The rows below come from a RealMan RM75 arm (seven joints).
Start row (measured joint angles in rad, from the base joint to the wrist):
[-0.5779, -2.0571, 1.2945, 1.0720, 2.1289, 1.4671, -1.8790]
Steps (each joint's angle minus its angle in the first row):
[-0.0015, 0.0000, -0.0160, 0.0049, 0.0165, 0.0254, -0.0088]
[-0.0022, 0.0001, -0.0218, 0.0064, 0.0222, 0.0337, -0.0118]
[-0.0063, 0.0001, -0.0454, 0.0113, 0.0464, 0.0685, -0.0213]
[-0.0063, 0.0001, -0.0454, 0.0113, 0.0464, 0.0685, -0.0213]
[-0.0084, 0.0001, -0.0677, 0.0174, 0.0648, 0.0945, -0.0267]
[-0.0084, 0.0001, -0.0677, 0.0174, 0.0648, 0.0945, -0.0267]
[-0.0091, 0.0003, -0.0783, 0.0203, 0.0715, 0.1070, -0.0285]
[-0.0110, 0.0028, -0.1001, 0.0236, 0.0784, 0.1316, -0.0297]
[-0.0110, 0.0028, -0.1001, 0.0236, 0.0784, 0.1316, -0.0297]
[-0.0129, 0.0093, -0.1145, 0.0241, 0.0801, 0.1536, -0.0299]
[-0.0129, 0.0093, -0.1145, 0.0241, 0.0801, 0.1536, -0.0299]
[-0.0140, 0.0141, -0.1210, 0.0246, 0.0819, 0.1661, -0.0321]
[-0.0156, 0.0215, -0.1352, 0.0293, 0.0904, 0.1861, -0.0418]
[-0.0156, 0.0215, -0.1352, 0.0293, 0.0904, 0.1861, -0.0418]
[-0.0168, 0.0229, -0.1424, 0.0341, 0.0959, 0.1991, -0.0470]
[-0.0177, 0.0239, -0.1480, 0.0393, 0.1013, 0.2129, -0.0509]
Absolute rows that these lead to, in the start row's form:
[-0.5794, -2.0571, 1.2785, 1.0769, 2.1454, 1.4925, -1.8878]
[-0.5801, -2.0570, 1.2727, 1.0784, 2.1511, 1.5008, -1.8908]
[-0.5842, -2.0570, 1.2491, 1.0833, 2.1753, 1.5356, -1.9003]
[-0.5842, -2.0570, 1.2491, 1.0833, 2.1753, 1.5356, -1.9003]
[-0.5863, -2.0570, 1.2268, 1.0894, 2.1937, 1.5616, -1.9057]
[-0.5863, -2.0570, 1.2268, 1.0894, 2.1937, 1.5616, -1.9057]
[-0.5870, -2.0568, 1.2162, 1.0923, 2.2004, 1.5741, -1.9075]
[-0.5889, -2.0543, 1.1944, 1.0956, 2.2073, 1.5987, -1.9087]
[-0.5889, -2.0543, 1.1944, 1.0956, 2.2073, 1.5987, -1.9087]
[-0.5908, -2.0478, 1.1800, 1.0961, 2.2090, 1.6207, -1.9089]
[-0.5908, -2.0478, 1.1800, 1.0961, 2.2090, 1.6207, -1.9089]
[-0.5919, -2.0430, 1.1735, 1.0966, 2.2108, 1.6332, -1.9111]
[-0.5935, -2.0356, 1.1593, 1.1013, 2.2193, 1.6532, -1.9208]
[-0.5935, -2.0356, 1.1593, 1.1013, 2.2193, 1.6532, -1.9208]
[-0.5947, -2.0342, 1.1521, 1.1061, 2.2248, 1.6662, -1.9260]
[-0.5956, -2.0332, 1.1465, 1.1113, 2.2302, 1.6800, -1.9299]

